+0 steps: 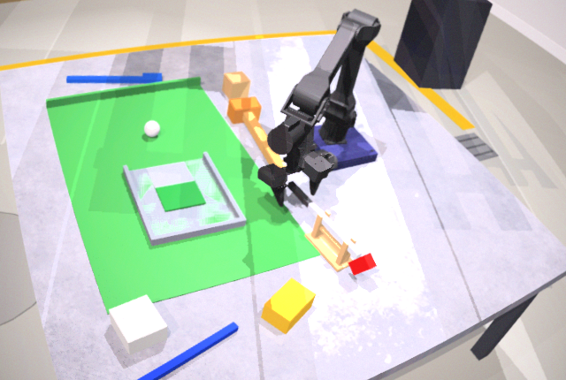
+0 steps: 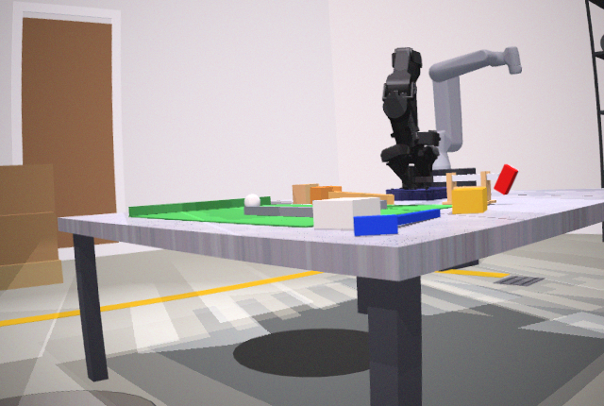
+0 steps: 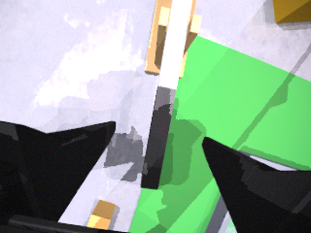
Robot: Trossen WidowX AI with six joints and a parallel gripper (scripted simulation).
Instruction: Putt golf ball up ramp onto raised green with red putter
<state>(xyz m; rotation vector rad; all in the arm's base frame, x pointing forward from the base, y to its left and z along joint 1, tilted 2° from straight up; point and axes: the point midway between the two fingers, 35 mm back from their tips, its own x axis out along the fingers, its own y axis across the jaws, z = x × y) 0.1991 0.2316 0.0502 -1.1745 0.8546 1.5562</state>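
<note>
Now: the tan block 52 cm to the right of my gripper tip and 1 cm below it. The rest, counted from my gripper tip: yellow block (11 cm ahead, 26 cm to the left, 2 cm below); red putter (4 cm behind, 11 cm to the left, 1 cm above); wooden putter stand (4 cm behind, 12 cm to the left, 1 cm below).
</note>
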